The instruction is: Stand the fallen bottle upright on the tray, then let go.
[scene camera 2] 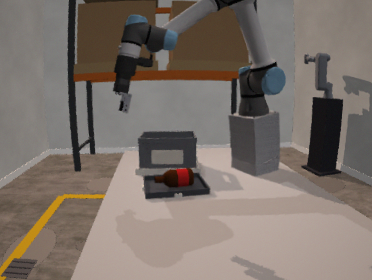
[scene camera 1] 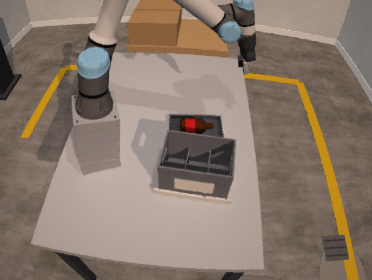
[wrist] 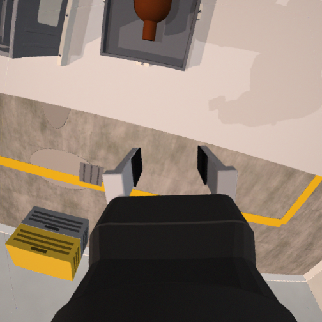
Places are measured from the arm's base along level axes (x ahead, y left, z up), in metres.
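Pixels of known places: gripper, between the fingertips: (scene camera 2: 123, 111) (scene camera 1: 243, 70); arm's base, origin of its link: (scene camera 2: 253, 113) (scene camera 1: 94, 106).
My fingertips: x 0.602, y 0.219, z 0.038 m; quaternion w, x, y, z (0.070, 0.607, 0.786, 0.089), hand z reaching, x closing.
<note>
For each thing: its top centre in the pictures, then the offset to it from my fingertips. Level surfaces: height alone.
- brown bottle, centre of its top: (scene camera 2: 173, 169) (scene camera 1: 197, 120) dx -0.186, dy -0.070, dz -0.248 m
- grey divided crate, centre of its top: (scene camera 1: 198, 152) (scene camera 2: 167, 134) dx -0.195, dy -0.337, dz -0.152 m
- table, height of its surface: dz -0.327 m
A brown bottle (scene camera 1: 199, 125) (scene camera 2: 175, 178) (wrist: 152, 11) with a red label lies on its side in the shallow dark tray (scene camera 1: 172, 119) (scene camera 2: 175, 194) (wrist: 144, 60). Its neck points to the right in the first scene view and to the left in the second. In the wrist view its neck shows at the top, and its base is cut off by the frame edge. My gripper (scene camera 1: 243, 68) (scene camera 2: 125, 106) (wrist: 169, 158) is open and empty. It hangs high, apart from the bottle, off to the neck side of the tray near the table's edge.
A grey divided crate (scene camera 1: 196, 176) (scene camera 2: 167, 135) (wrist: 37, 30) stands right beside the tray on the table (scene camera 1: 200, 237) (scene camera 2: 295, 230). The arm's grey pedestal (scene camera 1: 97, 145) (scene camera 2: 255, 145) stands at the opposite side. A yellow box (wrist: 42, 255) stands on the floor.
</note>
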